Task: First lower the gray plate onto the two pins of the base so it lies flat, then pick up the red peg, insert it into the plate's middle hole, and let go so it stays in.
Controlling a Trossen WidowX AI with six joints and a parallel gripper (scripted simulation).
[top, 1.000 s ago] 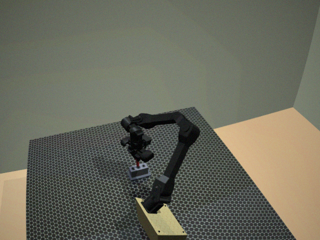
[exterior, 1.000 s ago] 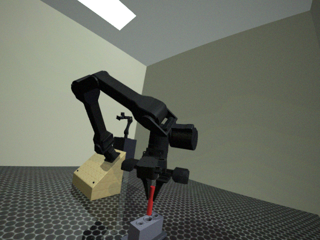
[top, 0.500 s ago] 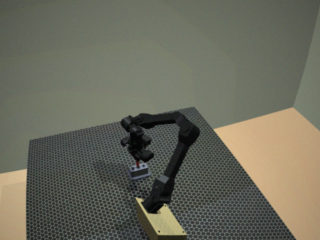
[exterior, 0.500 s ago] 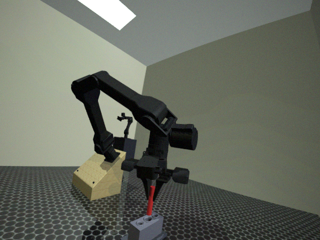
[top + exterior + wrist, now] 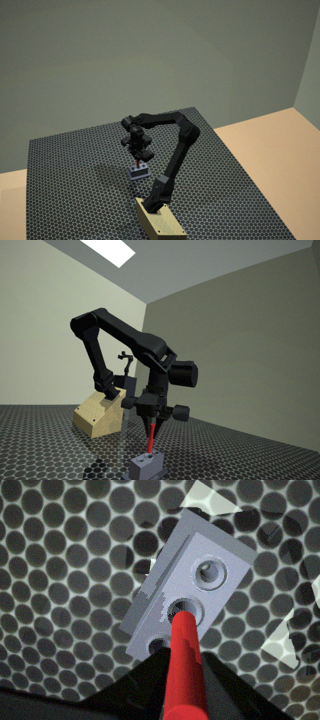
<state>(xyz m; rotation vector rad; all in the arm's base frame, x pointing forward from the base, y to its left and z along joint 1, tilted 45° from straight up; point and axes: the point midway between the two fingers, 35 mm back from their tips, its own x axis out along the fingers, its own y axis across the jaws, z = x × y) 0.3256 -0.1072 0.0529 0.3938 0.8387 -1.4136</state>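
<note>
Right now my gripper tip is 7 cm above the gray plate. From my gripper tip the other things lie so: red peg: right at my gripper tip; gray base: 11 cm below.
</note>
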